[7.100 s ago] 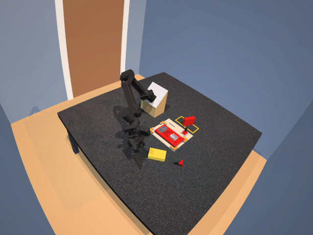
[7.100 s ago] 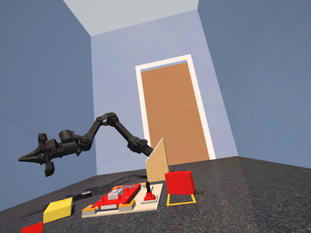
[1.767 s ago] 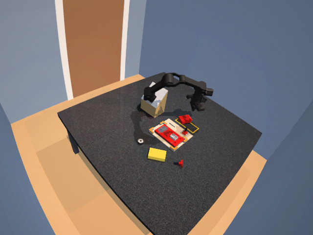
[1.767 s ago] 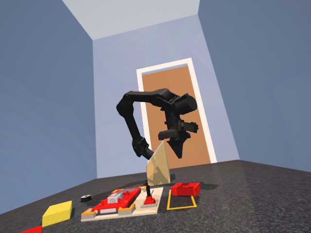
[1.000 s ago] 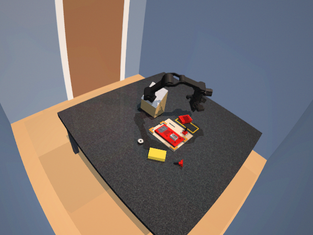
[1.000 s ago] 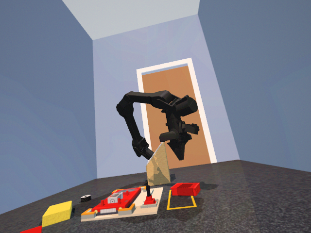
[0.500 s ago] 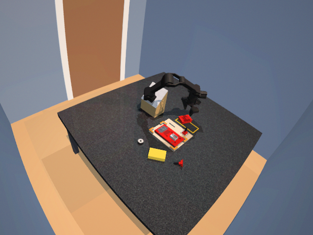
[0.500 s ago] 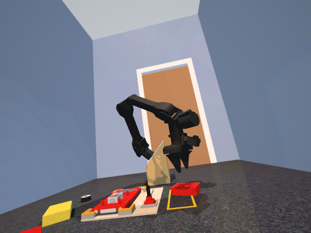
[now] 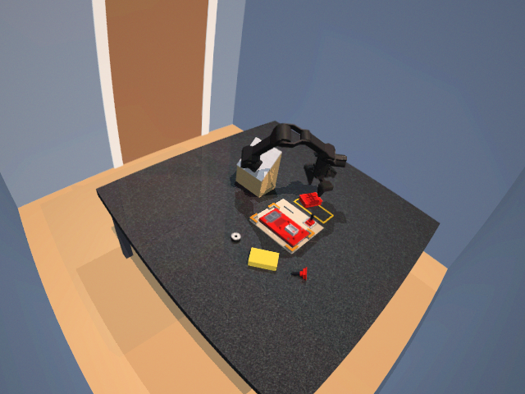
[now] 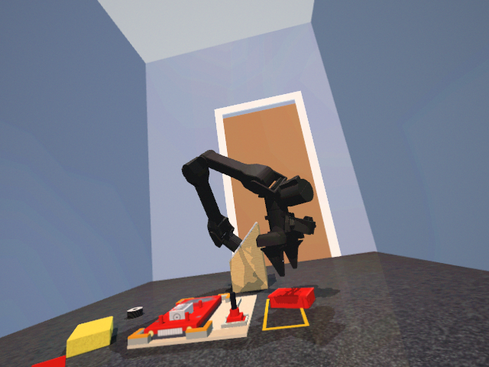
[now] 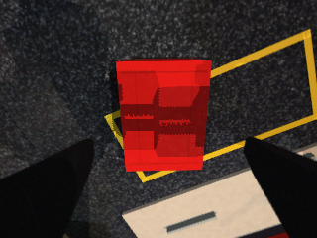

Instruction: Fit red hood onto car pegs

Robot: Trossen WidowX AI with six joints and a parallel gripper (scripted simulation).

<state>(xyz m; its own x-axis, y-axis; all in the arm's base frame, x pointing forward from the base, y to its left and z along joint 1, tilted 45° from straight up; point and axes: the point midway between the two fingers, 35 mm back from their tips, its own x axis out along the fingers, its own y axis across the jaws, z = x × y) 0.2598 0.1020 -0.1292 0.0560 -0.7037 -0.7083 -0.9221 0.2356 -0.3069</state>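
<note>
The red hood lies 60 mm below my gripper tip. Round my gripper tip: grey engine block 80 mm ahead, 240 mm to the right, 50 mm below; then small wheel 40 mm behind, 450 mm to the right, 60 mm below; then cream jig 40 mm ahead, 230 mm to the right, 60 mm below.
</note>
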